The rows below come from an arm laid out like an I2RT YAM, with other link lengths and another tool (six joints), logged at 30 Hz.
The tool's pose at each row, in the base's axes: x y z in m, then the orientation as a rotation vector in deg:
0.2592 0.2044 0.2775 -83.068 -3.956 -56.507
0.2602 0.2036 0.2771 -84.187 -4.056 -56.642
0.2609 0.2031 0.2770 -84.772 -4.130 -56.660
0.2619 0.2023 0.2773 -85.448 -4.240 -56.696
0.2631 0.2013 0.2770 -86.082 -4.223 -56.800
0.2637 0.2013 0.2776 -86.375 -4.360 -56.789
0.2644 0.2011 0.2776 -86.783 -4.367 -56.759
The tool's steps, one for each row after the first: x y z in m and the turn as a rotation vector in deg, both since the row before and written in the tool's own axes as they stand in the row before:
0.0008 0.0011 -0.0002 -0.958 -0.421 -0.351
0.0006 0.0006 -0.0001 -0.481 -0.260 -0.160
0.0012 0.0005 -0.0001 -0.550 -0.305 -0.210
0.0011 0.0011 -0.0003 -0.576 -0.181 -0.177
0.0007 -0.0001 0.0004 -0.200 -0.195 -0.126
0.0005 0.0005 0.0002 -0.341 -0.180 -0.058

